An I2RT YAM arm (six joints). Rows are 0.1 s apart.
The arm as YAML. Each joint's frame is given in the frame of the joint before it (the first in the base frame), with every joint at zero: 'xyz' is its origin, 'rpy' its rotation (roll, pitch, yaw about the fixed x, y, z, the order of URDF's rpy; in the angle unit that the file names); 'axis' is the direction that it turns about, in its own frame. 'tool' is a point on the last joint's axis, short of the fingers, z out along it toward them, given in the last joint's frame.
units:
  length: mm
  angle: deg
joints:
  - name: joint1
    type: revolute
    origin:
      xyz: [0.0, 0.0, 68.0]
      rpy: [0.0, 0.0, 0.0]
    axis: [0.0, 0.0, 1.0]
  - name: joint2
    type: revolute
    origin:
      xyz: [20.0, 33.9, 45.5]
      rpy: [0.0, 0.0, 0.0]
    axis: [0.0, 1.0, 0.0]
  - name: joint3
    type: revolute
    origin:
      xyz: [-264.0, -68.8, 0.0]
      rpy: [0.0, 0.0, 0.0]
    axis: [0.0, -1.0, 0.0]
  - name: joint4
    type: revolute
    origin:
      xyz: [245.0, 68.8, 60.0]
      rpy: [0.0, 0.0, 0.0]
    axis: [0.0, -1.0, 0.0]
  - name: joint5
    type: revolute
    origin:
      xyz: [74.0, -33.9, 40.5]
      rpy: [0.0, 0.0, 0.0]
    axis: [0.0, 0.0, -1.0]
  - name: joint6
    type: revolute
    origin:
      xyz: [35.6, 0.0, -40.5]
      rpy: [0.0, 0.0, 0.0]
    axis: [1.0, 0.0, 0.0]
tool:
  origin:
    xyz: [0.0, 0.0, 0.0]
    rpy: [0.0, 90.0, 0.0]
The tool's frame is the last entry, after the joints.
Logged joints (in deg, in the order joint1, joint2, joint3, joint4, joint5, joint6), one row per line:
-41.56 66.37 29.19 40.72 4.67 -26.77
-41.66 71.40 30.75 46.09 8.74 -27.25
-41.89 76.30 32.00 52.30 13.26 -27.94
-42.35 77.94 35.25 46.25 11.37 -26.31
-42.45 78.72 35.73 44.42 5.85 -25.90
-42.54 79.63 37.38 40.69 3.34 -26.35
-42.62 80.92 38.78 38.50 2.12 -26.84
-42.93 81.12 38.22 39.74 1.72 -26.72
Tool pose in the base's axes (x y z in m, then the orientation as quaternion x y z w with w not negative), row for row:
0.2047 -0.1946 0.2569 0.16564 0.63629 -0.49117 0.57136
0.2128 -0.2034 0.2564 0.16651 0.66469 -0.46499 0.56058
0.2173 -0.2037 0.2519 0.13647 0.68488 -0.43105 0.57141
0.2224 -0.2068 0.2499 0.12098 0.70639 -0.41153 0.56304
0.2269 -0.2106 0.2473 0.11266 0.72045 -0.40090 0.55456
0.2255 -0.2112 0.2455 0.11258 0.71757 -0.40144 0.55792
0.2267 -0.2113 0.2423 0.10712 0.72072 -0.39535 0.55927
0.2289 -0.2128 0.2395 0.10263 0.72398 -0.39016 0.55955
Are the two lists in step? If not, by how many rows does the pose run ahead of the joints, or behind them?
The pose runs 2 rows ahead of the joints: the pose in row i belongs to the joints in row i + 2.
